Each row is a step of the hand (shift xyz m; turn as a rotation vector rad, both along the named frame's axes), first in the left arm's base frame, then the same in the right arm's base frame.
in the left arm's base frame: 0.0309 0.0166 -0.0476 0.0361 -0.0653 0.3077
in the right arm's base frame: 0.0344 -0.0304 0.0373 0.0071 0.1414 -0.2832
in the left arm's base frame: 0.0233 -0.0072 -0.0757 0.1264 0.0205 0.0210
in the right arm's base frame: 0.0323 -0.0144 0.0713 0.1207 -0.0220 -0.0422
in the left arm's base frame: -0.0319 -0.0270 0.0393 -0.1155 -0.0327 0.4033
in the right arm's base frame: -0.0335 0.0383 -0.0266 -0.1568 0.1444 -0.3628
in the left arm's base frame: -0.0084 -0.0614 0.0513 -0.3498 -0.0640 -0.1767
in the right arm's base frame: -0.0083 0.0731 -0.0325 -0.3200 0.0367 0.2322
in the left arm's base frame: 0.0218 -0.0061 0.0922 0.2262 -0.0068 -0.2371
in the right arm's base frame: 0.0117 0.0287 -0.0897 0.2512 -0.0695 0.1988
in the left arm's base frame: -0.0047 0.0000 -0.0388 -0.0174 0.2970 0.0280
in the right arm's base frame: -0.0003 -0.0099 0.0378 -0.0482 -0.2776 -0.0996
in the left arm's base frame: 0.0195 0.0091 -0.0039 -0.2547 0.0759 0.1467
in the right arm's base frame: 0.0189 -0.0110 -0.0012 -0.2756 -0.0190 -0.1258
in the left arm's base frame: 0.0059 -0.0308 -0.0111 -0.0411 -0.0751 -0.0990
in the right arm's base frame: 0.0100 0.0264 0.0176 -0.0224 0.0489 0.1193
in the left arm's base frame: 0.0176 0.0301 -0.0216 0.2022 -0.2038 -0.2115
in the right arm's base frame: 0.0170 -0.0357 0.0107 0.2430 0.1284 0.2272
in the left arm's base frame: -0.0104 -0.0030 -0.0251 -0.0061 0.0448 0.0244
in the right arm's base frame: -0.0072 -0.0031 0.0262 -0.0130 -0.0364 -0.0339
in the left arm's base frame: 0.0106 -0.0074 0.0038 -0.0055 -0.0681 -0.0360
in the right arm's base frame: 0.0107 0.0075 -0.0032 0.0050 0.0565 0.0524
